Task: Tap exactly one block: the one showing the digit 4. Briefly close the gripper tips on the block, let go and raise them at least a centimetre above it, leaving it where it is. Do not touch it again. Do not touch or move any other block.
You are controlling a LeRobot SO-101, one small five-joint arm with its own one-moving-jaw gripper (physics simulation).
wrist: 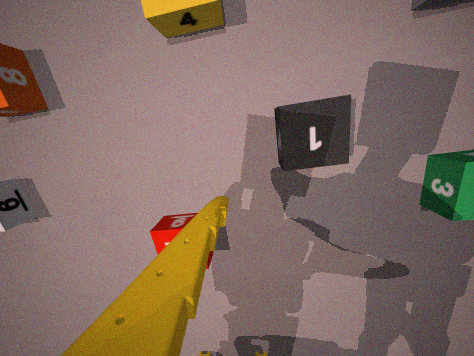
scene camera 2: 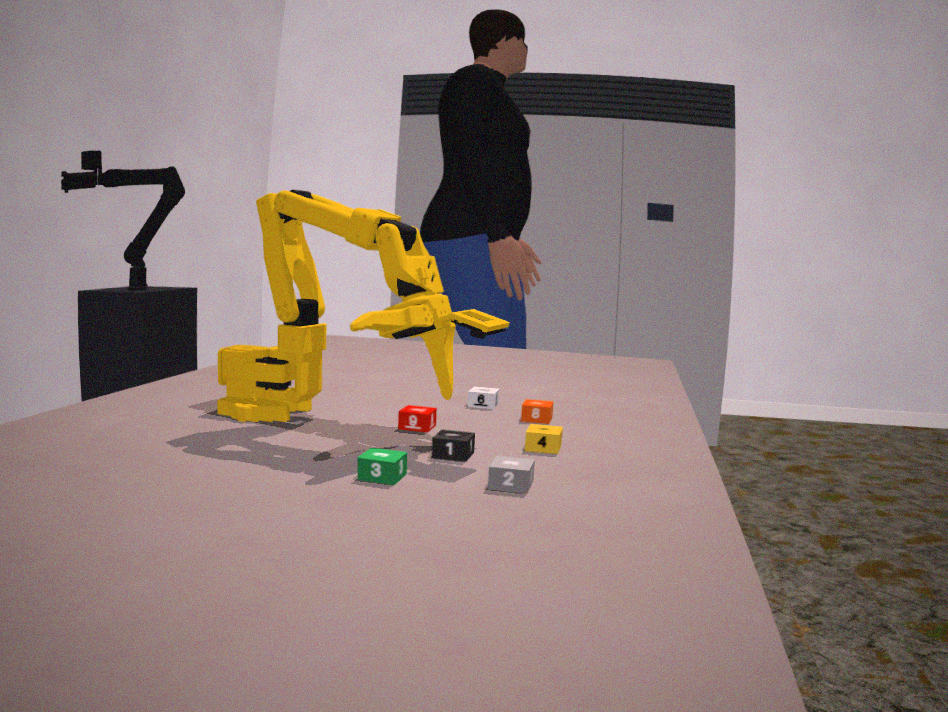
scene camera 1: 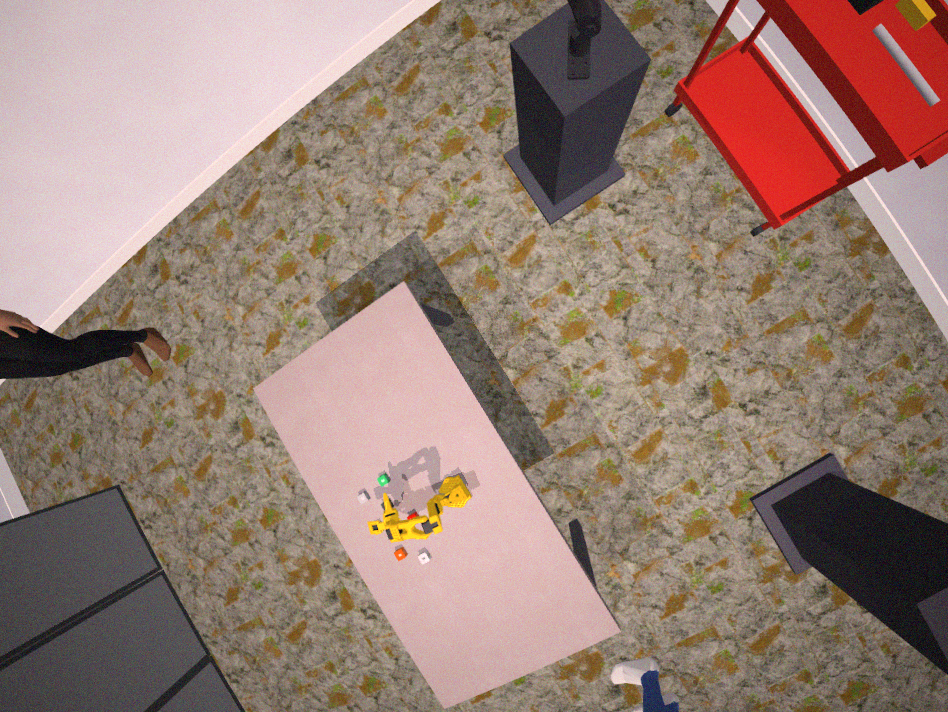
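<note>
The yellow block showing 4 [scene camera 2: 543,439] [wrist: 187,20] stands on the table, near the top edge of the wrist view; I cannot make it out in scene camera 1, where the arm covers part of the group. My gripper [scene camera 2: 400,360] is fully open and empty, its moving jaw swung far out. It hangs above the table on the arm's side of the 4 block, clear of it. In the wrist view one notched jaw [wrist: 165,280] shows, its tip drawn over part of the red block, well below the 4 block.
Around it stand blocks: black 1 [scene camera 2: 452,445] [wrist: 315,135], red 9 [scene camera 2: 416,419] [wrist: 162,240], orange 8 [scene camera 2: 537,411] [wrist: 22,87], white 6 [scene camera 2: 482,398], green 3 [scene camera 2: 382,465] [wrist: 440,187] and grey 2 [scene camera 2: 511,475]. Black 1 and red 9 are nearer the gripper than 4.
</note>
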